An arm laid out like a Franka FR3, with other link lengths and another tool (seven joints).
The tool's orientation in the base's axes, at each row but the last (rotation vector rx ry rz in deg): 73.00, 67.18, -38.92; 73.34, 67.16, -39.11; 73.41, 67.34, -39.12; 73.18, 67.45, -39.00; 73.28, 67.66, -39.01
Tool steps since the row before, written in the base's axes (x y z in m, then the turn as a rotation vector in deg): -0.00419, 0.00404, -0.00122, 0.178, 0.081, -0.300; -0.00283, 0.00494, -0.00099, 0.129, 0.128, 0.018; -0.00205, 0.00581, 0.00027, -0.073, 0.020, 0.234; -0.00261, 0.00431, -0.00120, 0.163, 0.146, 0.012; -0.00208, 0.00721, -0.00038, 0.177, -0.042, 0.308
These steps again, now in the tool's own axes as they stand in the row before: 0.00063, -0.00332, -0.00489, 0.351, 0.071, 0.007; 0.00104, -0.00184, -0.00538, 0.051, 0.152, -0.088; 0.00031, -0.00049, -0.00614, -0.235, 0.022, -0.067; 0.00119, -0.00183, -0.00470, 0.071, 0.185, -0.095; 0.00123, -0.00042, -0.00740, -0.239, 0.261, 0.052
